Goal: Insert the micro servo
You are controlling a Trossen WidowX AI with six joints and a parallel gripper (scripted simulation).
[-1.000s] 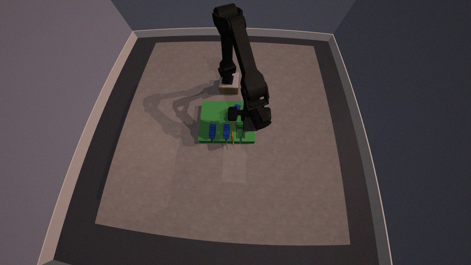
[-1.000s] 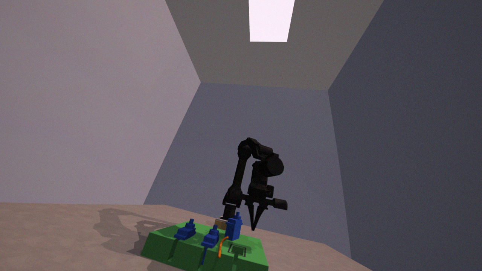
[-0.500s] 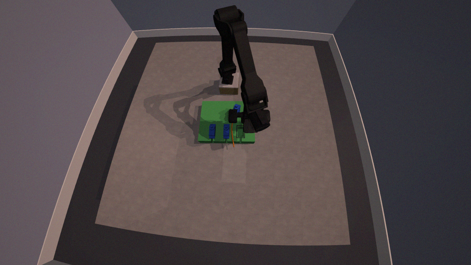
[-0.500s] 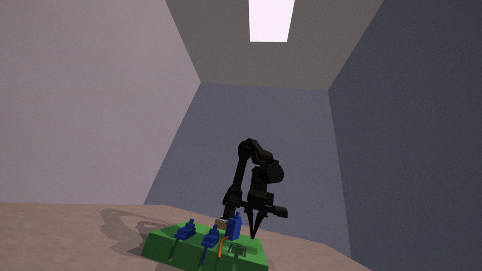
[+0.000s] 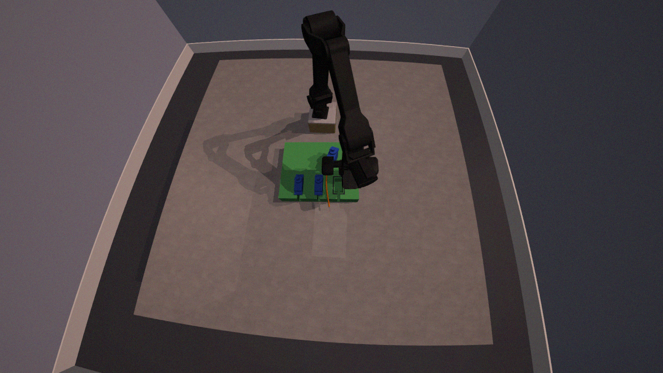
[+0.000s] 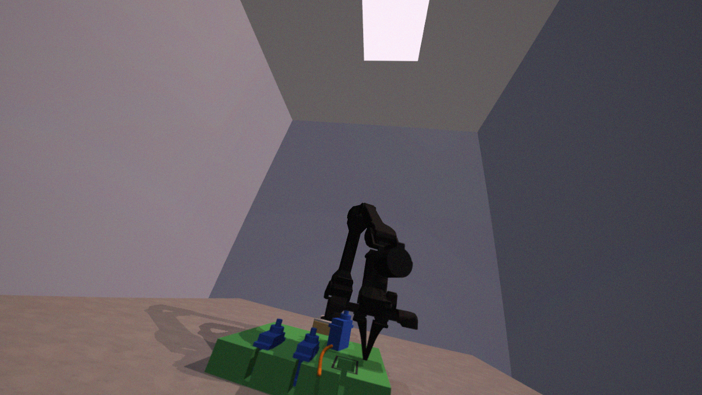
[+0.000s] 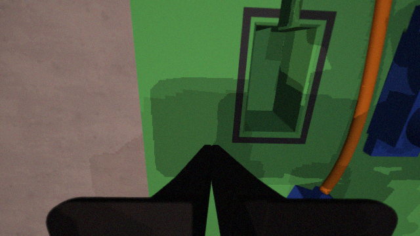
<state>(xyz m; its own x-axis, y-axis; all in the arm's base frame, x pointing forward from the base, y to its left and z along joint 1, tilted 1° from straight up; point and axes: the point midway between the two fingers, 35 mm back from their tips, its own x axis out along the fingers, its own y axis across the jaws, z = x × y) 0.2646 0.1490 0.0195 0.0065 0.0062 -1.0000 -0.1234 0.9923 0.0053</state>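
My gripper tip is 5 cm past the green deck, 12 cm to the left of it and 3 cm above it.
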